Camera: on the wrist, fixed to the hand. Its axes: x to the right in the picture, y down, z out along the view.
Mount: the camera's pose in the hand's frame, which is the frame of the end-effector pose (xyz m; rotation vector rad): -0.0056 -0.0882 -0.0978 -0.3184 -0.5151 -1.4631
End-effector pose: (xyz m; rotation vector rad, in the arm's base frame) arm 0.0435 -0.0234 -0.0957 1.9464 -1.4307 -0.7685
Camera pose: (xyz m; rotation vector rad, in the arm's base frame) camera 0.1694 0.0156 -0.0973 -2.3851 -0.2375 2.0303
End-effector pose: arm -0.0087 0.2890 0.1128 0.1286 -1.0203 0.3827
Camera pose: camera 0.1001 0.2333 0.0633 0.6491 -1.2072 -1.1903
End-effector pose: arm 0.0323 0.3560 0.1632 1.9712 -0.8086 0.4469
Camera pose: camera 0.0910 0.4736 0.1540 1.8404 0.3966 -0.9984
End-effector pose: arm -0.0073 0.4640 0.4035 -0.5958 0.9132 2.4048
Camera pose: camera 0.0701 0.4515 0.2975 -0.4399 -0.1972 1.1911
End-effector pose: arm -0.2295 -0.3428 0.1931 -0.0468 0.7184 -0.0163
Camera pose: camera -0.2980 -0.4344 0.1275 -0.8431 0.0361 -1.2447
